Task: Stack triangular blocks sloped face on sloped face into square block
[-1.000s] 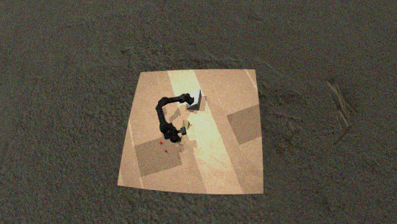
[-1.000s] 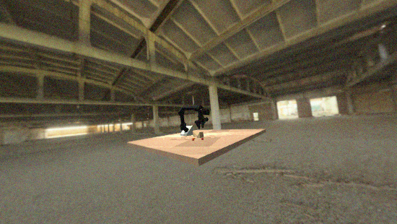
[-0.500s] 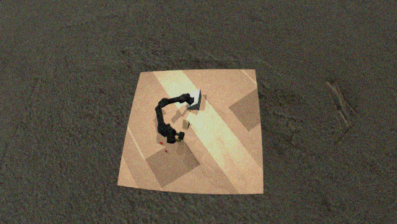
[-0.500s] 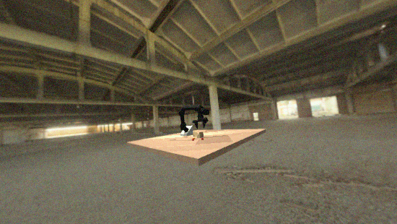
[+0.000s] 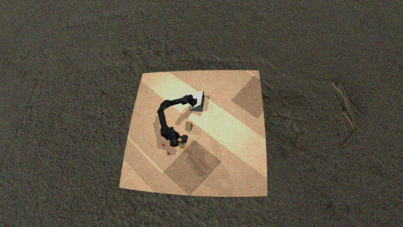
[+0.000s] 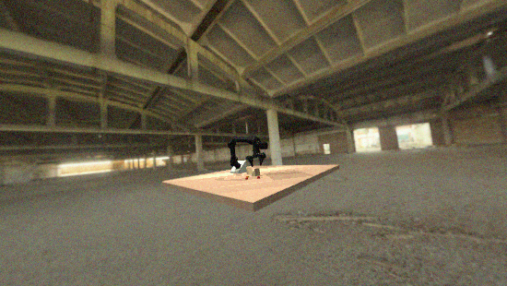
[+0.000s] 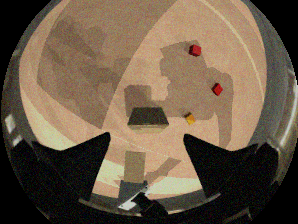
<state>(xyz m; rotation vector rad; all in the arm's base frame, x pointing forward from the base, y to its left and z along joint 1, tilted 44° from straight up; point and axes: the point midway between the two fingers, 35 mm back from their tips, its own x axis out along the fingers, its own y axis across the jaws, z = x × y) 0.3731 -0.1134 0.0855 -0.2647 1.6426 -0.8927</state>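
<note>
The tan triangular block lies 10 mm behind my gripper tip and 70 mm below it.
</note>
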